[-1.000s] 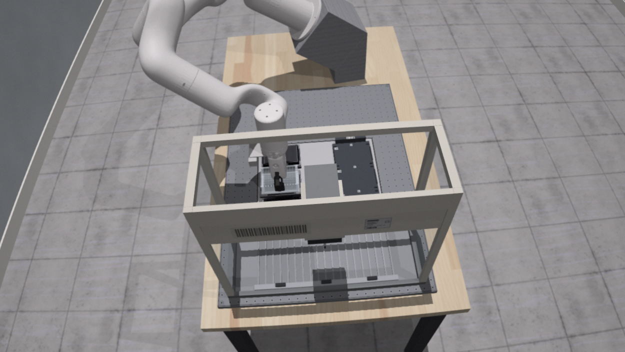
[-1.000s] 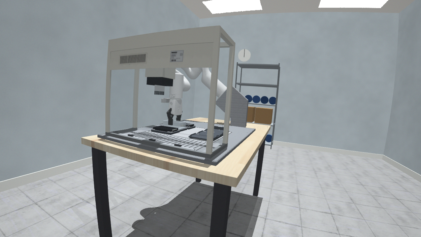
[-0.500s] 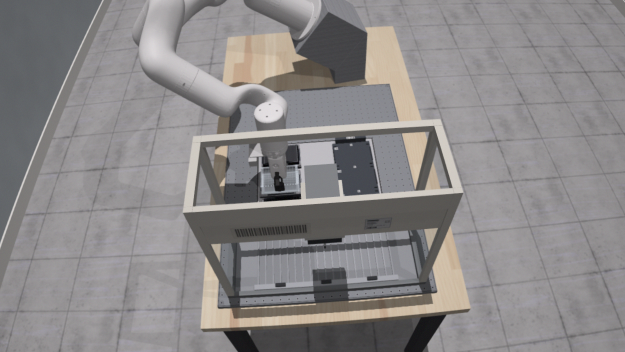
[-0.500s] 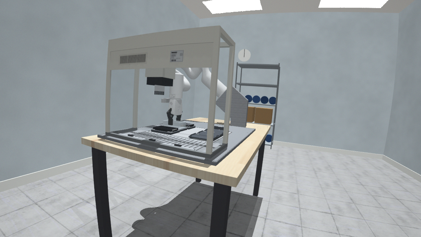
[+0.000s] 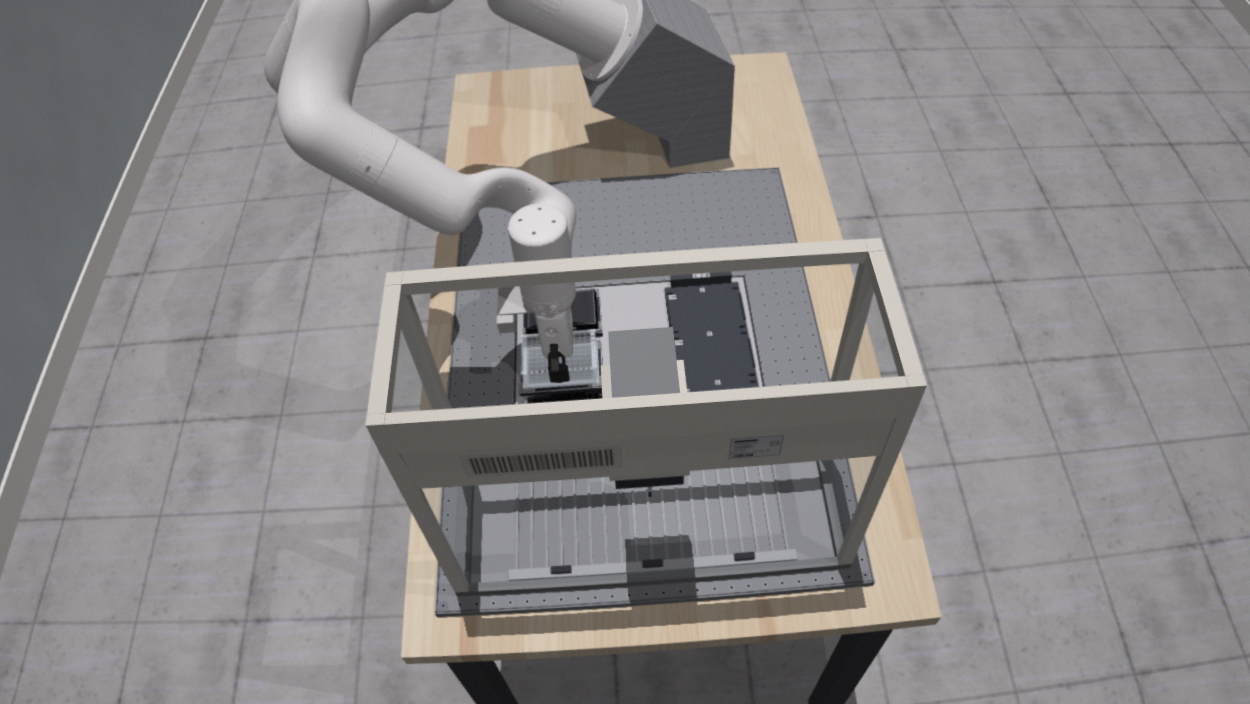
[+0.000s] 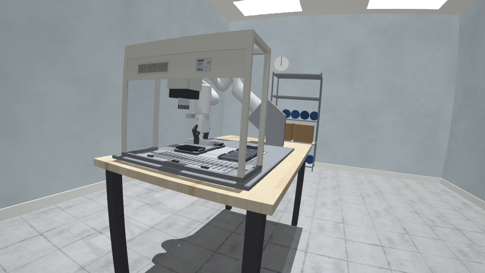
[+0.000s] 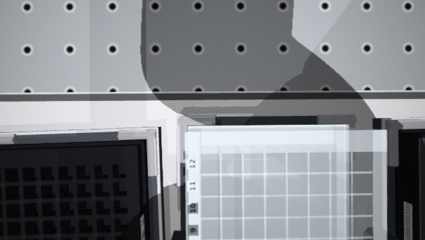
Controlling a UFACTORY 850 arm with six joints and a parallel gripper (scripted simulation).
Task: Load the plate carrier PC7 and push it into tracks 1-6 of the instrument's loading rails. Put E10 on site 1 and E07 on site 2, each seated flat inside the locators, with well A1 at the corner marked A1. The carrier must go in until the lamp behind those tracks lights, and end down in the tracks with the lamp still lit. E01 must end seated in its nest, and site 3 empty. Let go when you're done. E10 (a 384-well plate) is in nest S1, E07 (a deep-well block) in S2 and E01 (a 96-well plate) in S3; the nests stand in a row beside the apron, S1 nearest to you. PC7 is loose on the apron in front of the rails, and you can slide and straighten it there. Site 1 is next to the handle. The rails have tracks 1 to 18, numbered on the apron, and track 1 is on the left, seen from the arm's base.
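Now: hand 40 mm above the nest S2. The rest, counted from my hand: nest S1: 110 mm behind, 40 mm below; then clear deep-well block E07: 10 mm below; then black 96-well plate E01: 110 mm ahead, 10 mm to the left, 20 mm below.
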